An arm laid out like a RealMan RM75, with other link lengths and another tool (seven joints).
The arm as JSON. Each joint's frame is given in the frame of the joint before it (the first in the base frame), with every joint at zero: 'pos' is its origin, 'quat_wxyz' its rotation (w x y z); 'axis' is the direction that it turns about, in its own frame. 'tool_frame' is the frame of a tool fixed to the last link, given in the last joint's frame.
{
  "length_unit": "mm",
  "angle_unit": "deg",
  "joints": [
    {
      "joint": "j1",
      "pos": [
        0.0,
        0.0,
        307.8
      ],
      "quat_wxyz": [
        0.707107,
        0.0,
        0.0,
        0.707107
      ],
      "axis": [
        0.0,
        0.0,
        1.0
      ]
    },
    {
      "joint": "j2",
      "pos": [
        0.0,
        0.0,
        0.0
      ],
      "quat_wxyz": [
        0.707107,
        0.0,
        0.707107,
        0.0
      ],
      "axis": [
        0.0,
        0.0,
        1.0
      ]
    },
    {
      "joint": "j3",
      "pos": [
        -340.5,
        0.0,
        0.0
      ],
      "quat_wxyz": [
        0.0,
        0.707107,
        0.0,
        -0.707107
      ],
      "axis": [
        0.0,
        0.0,
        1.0
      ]
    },
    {
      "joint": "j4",
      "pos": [
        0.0,
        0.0,
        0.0
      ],
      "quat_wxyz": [
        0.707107,
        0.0,
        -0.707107,
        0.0
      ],
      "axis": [
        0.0,
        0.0,
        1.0
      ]
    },
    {
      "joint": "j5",
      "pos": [
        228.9,
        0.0,
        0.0
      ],
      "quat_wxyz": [
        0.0,
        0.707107,
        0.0,
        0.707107
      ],
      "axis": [
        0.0,
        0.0,
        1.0
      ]
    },
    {
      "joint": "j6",
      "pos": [
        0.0,
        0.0,
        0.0
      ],
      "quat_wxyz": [
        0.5,
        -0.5,
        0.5,
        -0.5
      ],
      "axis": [
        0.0,
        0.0,
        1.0
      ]
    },
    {
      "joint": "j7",
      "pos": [
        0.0,
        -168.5,
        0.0
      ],
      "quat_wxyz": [
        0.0,
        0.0,
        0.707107,
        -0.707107
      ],
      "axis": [
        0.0,
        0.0,
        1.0
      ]
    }
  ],
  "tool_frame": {
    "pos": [
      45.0,
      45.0,
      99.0
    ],
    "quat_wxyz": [
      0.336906,
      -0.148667,
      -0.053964,
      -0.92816
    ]
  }
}
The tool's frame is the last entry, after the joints.
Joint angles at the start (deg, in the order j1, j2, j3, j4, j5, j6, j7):
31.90 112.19 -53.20 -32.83 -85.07 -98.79 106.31
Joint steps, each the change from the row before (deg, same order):
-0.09 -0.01 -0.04 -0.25 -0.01 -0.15 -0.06
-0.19 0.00 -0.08 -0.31 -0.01 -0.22 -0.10
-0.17 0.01 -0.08 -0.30 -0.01 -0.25 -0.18
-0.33 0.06 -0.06 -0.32 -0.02 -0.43 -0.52
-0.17 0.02 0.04 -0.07 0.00 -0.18 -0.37
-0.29 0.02 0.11 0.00 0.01 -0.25 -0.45
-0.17 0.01 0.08 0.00 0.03 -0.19 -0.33
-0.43 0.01 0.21 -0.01 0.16 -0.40 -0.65
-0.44 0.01 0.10 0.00 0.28 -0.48 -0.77
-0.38 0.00 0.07 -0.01 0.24 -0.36 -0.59
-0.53 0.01 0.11 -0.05 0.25 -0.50 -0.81
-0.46 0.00 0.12 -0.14 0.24 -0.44 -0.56
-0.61 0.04 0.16 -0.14 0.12 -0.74 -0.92
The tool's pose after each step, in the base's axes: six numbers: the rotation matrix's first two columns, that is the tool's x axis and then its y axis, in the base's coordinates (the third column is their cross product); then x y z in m. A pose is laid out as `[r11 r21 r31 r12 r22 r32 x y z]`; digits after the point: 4 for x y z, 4 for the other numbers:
[-0.2556 -0.8260 -0.5024 -0.7139 -0.1891 0.6742 0.2096 0.4870 0.0123]
[-0.2504 -0.8269 -0.5036 -0.7141 -0.1935 0.6728 0.2096 0.4855 0.0128]
[-0.2440 -0.8278 -0.5051 -0.7139 -0.1992 0.6713 0.2092 0.4839 0.0132]
[-0.2348 -0.8285 -0.5085 -0.7126 -0.2091 0.6697 0.2091 0.4808 0.0137]
[-0.2311 -0.8275 -0.5116 -0.7118 -0.2147 0.6688 0.2095 0.4795 0.0142]
[-0.2295 -0.8259 -0.5151 -0.7105 -0.2195 0.6686 0.2109 0.4777 0.0149]
[-0.2278 -0.8247 -0.5177 -0.7091 -0.2238 0.6686 0.2115 0.4765 0.0156]
[-0.2267 -0.8211 -0.5238 -0.7055 -0.2323 0.6695 0.2132 0.4740 0.0177]
[-0.2238 -0.8180 -0.5299 -0.7006 -0.2430 0.6709 0.2144 0.4710 0.0198]
[-0.2222 -0.8151 -0.5350 -0.6969 -0.2510 0.6718 0.2156 0.4686 0.0216]
[-0.2192 -0.8112 -0.5421 -0.6925 -0.2620 0.6722 0.2173 0.4651 0.0238]
[-0.2173 -0.8078 -0.5480 -0.6885 -0.2711 0.6726 0.2186 0.4623 0.0262]
[-0.2111 -0.8048 -0.5547 -0.6833 -0.2843 0.6725 0.2201 0.4574 0.0283]

